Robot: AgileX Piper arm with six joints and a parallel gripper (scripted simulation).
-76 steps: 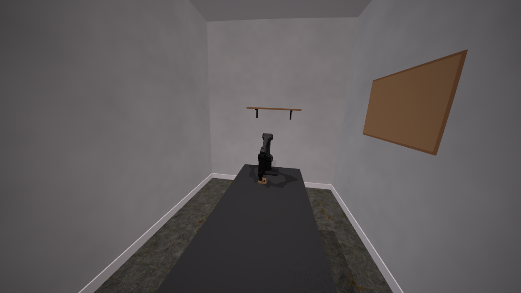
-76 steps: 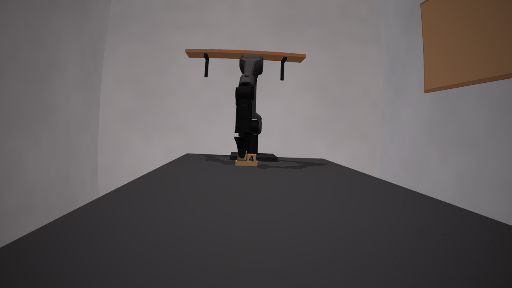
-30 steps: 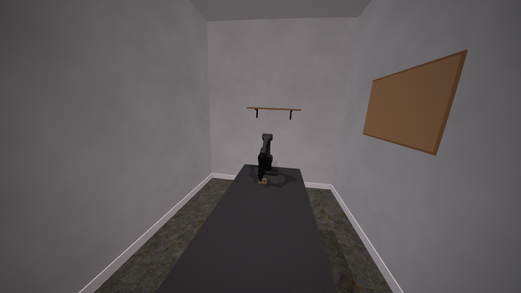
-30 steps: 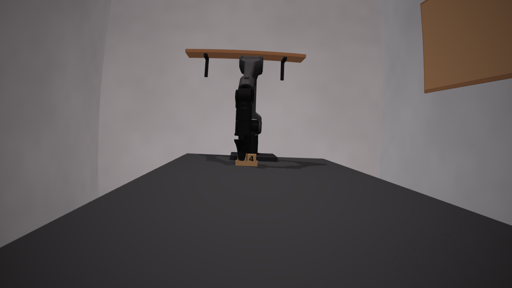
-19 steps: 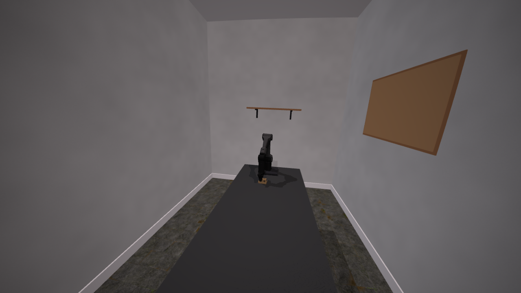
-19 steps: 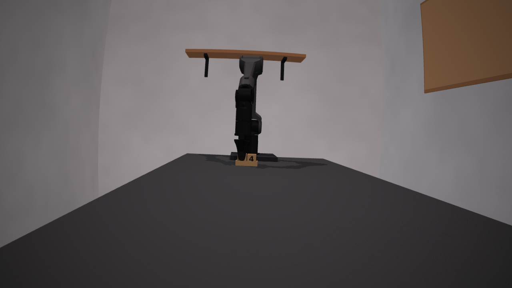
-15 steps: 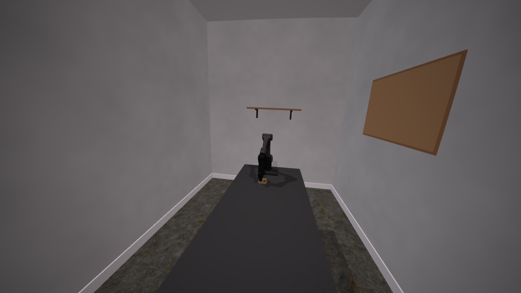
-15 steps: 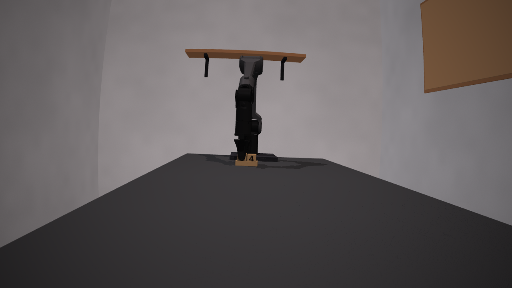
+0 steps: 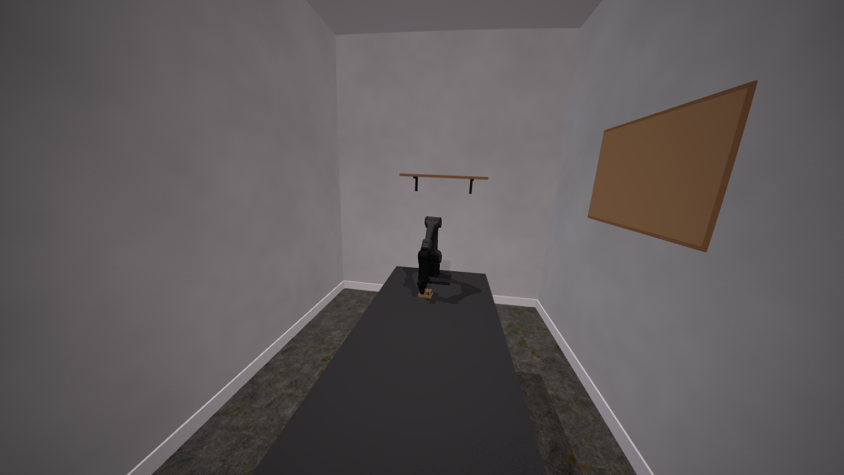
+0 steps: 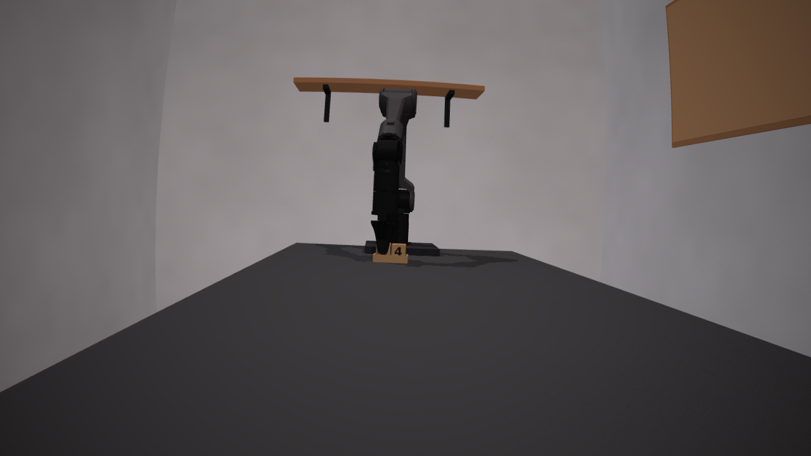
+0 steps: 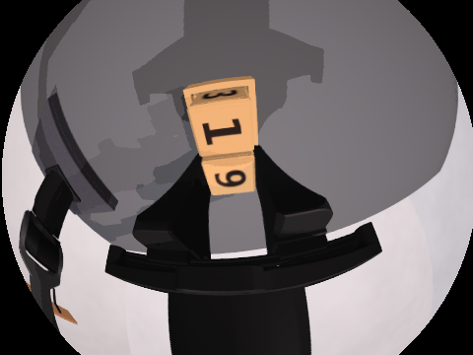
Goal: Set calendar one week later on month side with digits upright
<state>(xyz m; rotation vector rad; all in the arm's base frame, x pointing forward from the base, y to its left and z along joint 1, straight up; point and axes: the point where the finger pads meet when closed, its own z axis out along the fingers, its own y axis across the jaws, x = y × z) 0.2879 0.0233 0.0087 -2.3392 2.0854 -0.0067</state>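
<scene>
My hand is 20 mm to the right of the wooden tray and 20 mm above it. From my hand the other things lie so: wooden cube (30 mm to the left).
</scene>
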